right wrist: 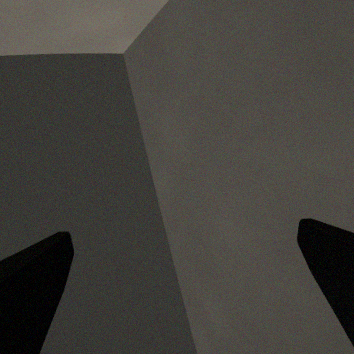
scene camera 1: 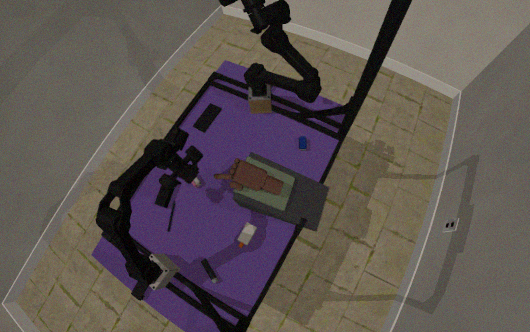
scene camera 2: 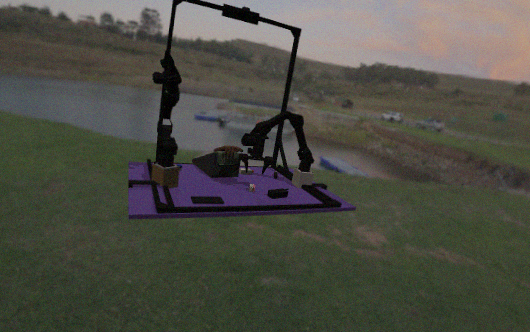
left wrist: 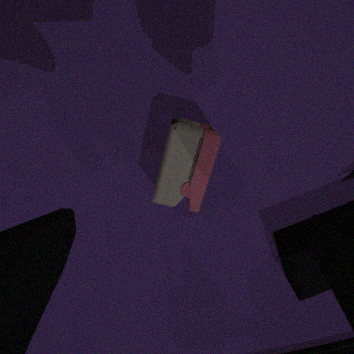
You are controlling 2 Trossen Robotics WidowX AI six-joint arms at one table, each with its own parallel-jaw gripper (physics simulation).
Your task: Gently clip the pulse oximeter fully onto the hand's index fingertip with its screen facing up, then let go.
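Places are measured from the left arm's base along level axes (x ahead, y left, z up), in millimetres.
Pixels of known places: left gripper, fingertip midpoint: (scene camera 2: 254, 173) (left wrist: 194, 223); right gripper, fingertip midpoint: (right wrist: 186, 236) (scene camera 2: 168, 55); left arm's base, origin of the base link: (scene camera 1: 152, 271) (scene camera 2: 304, 170); right arm's base, origin of the base link: (scene camera 1: 259, 90) (scene camera 2: 166, 164).
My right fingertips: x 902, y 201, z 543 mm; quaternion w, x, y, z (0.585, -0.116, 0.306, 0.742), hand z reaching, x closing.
Observation:
Ahead of a thing's pixels: the offset from my right fingertips to its top centre. "*": to the spot under its first point.
The pulse oximeter {dx -522, dy -61, dz -616 mm} (scene camera 1: 196, 182) (scene camera 2: 252, 187) (left wrist: 179, 162), white with a pink half, lies on its side on the purple mat. The brown hand (scene camera 1: 250, 175) (scene camera 2: 228, 149) rests on a green pad, with one finger (scene camera 1: 222, 176) sticking out at the picture's left in scene camera 1. My left gripper (scene camera 2: 256, 170) (left wrist: 194, 223) is open and points down above the oximeter, which shows between and beyond its fingertips in the left wrist view. One fingertip there blends with a black block. My right gripper (right wrist: 186, 236) is open and empty, raised far from the mat and facing bare walls.
A grey support {* dx -314, dy -516, dz -599 mm} (scene camera 1: 310, 200) bears the hand's green pad {* dx -389, dy -429, dz -543 mm} (scene camera 1: 281, 200). A black block {dx -653, dy +11, dz -613 mm} (scene camera 1: 166, 190) (scene camera 2: 278, 193) and thin rod {dx -706, dy -73, dz -639 mm} (scene camera 1: 171, 216) lie near the left arm. A white box {dx -573, dy -388, dz -620 mm} (scene camera 1: 247, 233), dark cylinder {dx -774, dy -355, dz -621 mm} (scene camera 1: 209, 270), blue object {dx -111, dy -349, dz -616 mm} (scene camera 1: 302, 143) and black slab {dx -245, dy +111, dz -640 mm} (scene camera 1: 207, 117) (scene camera 2: 207, 200) lie around.

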